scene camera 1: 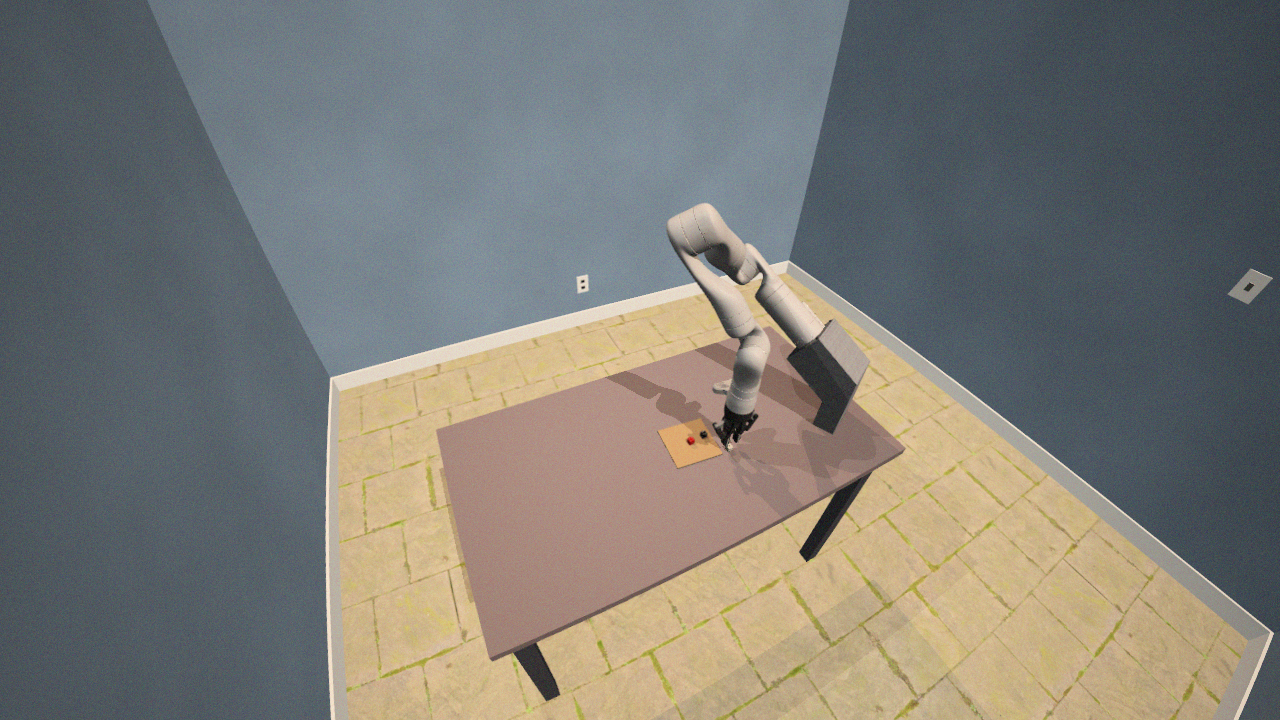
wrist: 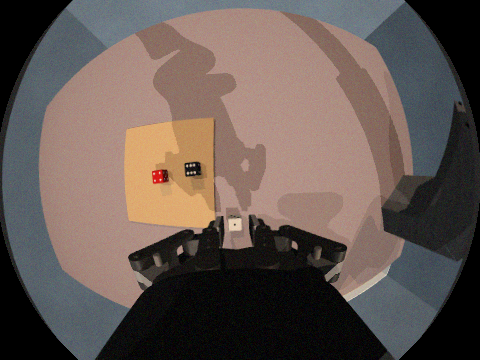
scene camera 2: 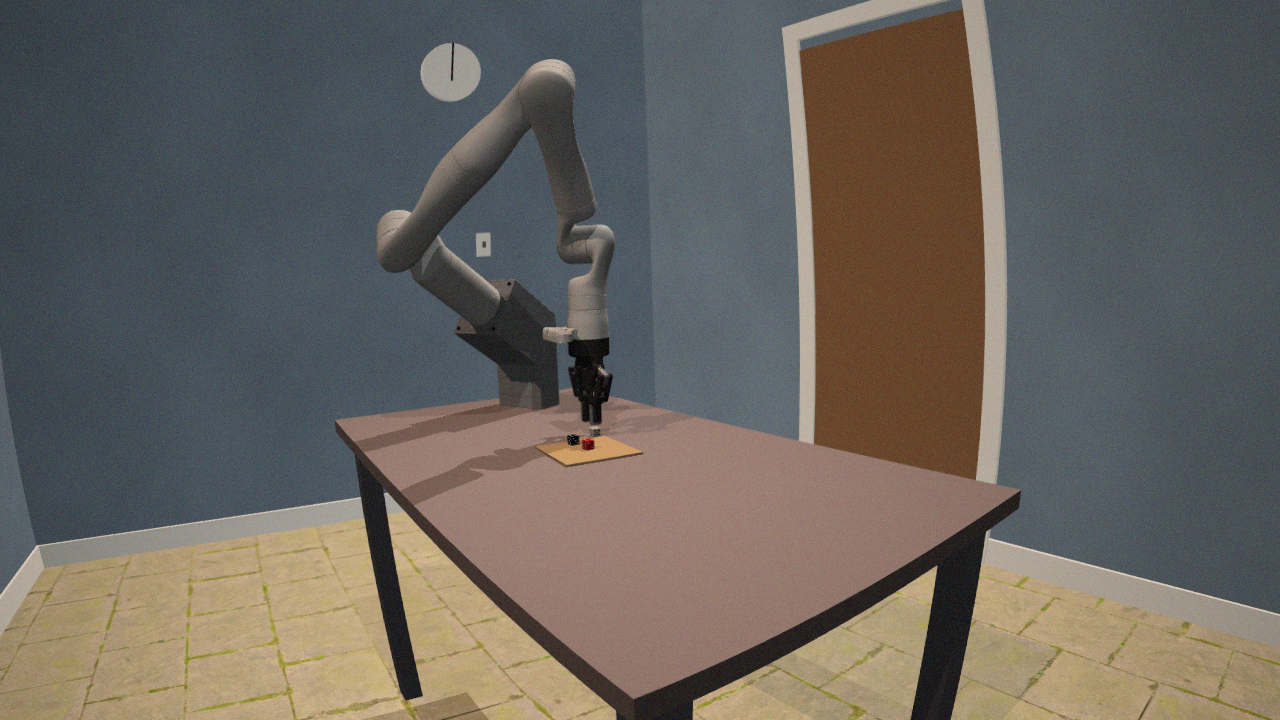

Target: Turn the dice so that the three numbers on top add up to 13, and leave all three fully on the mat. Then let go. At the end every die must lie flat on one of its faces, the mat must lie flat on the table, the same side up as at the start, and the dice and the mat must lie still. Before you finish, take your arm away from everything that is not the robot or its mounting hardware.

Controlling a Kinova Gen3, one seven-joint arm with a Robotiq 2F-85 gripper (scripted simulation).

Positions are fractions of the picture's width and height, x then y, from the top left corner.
I see my gripper (wrist: 0.49,0.62) and a tan mat (scene camera 1: 0.53,0.61).
The tan mat also shows in the wrist view (wrist: 0.38,0.56) and in scene camera 2 (scene camera 2: 0.47,0.62).
